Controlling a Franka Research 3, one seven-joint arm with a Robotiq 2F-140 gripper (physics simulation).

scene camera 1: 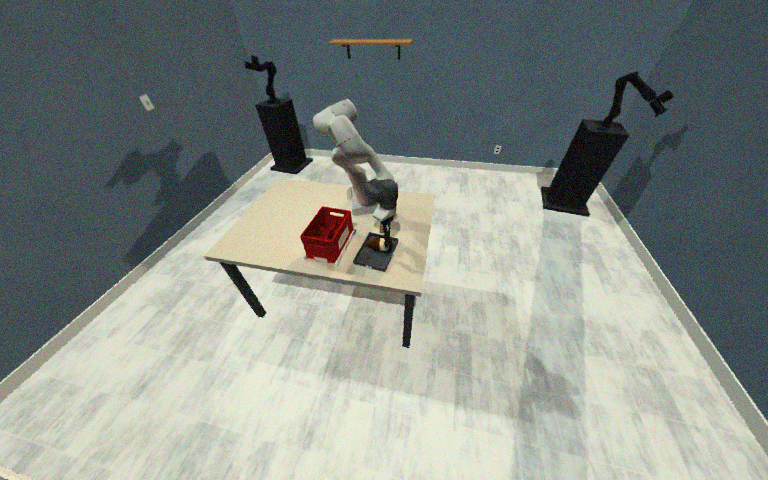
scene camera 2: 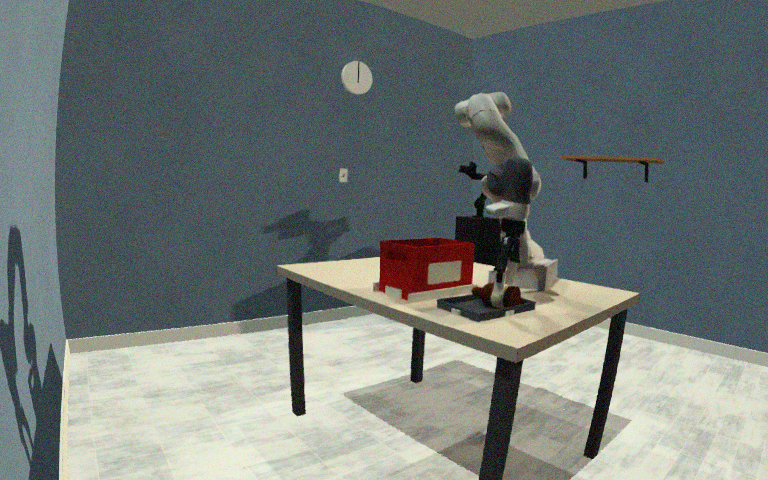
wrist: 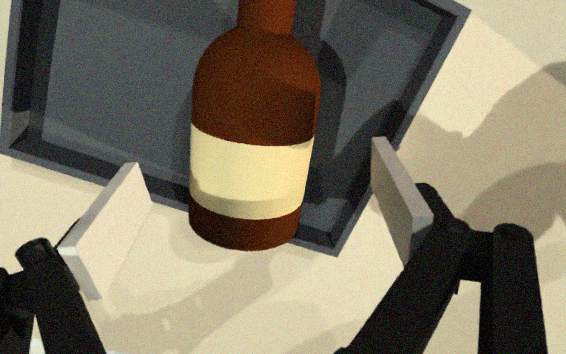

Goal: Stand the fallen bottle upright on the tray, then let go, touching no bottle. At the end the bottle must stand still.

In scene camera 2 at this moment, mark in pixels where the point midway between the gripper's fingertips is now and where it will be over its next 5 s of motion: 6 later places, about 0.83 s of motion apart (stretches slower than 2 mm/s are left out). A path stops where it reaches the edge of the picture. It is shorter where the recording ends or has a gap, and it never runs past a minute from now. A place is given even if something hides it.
My gripper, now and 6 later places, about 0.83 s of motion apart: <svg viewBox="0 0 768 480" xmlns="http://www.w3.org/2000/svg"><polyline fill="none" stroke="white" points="503,288 502,298 503,301 505,255 505,254 506,254 504,253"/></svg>
